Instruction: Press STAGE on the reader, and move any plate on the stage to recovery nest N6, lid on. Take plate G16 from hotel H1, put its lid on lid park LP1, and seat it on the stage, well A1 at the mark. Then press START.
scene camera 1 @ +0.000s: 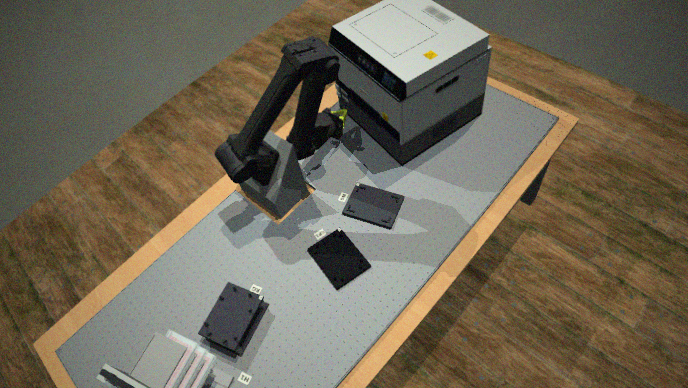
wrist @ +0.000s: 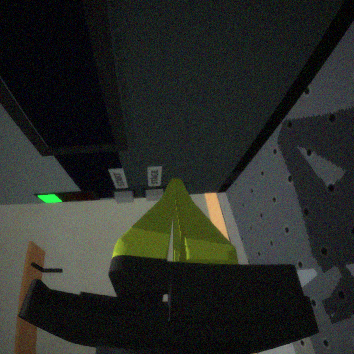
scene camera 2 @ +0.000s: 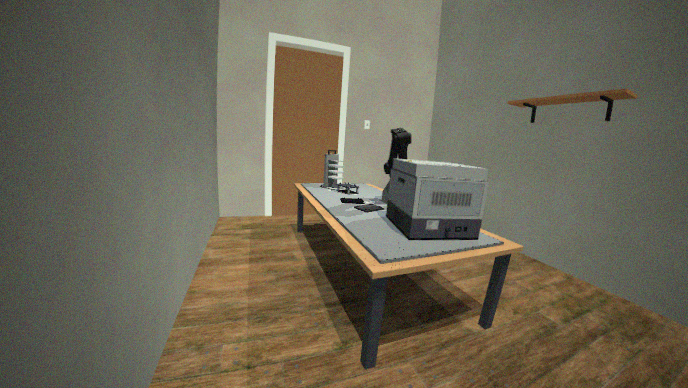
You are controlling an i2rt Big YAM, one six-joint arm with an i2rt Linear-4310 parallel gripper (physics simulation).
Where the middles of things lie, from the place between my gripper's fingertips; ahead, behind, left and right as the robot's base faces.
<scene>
My hand is 30 cm short of the dark square nest [scene camera 1: 370, 204], 21 cm to the left of it and 6 cm above it. From my hand the other things lie so: flat black pad [scene camera 1: 341, 261]: 34 cm ahead, 41 cm to the right, 6 cm below.
</scene>
